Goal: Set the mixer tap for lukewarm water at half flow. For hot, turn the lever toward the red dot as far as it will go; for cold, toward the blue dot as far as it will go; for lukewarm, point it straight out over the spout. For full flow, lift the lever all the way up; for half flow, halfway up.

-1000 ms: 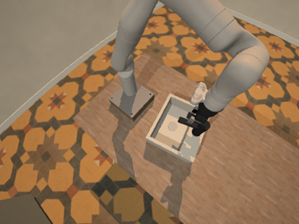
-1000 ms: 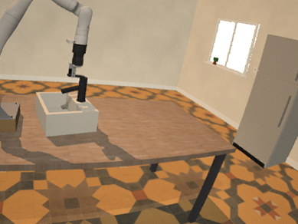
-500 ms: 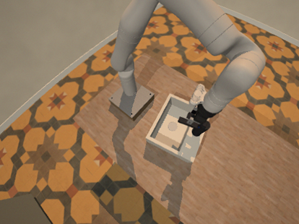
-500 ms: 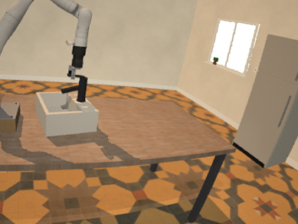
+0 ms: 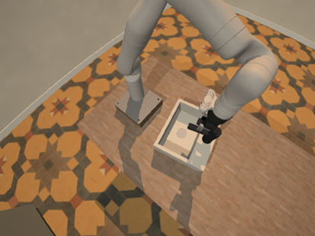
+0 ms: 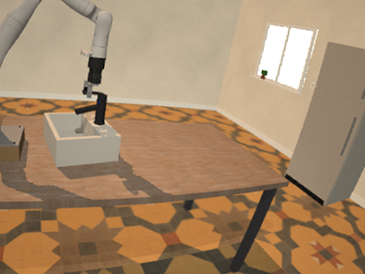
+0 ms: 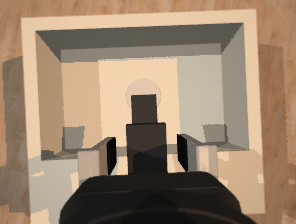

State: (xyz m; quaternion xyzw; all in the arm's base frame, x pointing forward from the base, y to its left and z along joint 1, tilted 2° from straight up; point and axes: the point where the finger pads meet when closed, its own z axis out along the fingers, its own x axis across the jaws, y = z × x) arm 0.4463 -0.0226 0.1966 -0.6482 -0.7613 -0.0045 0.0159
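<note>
Now: hand 30 mm short of the black lever. Round my hand: sink basin: 240 mm below, 40 mm behind, 10 mm to the right; black mixer tap: 50 mm below, 50 mm ahead, 10 mm to the left.
</note>
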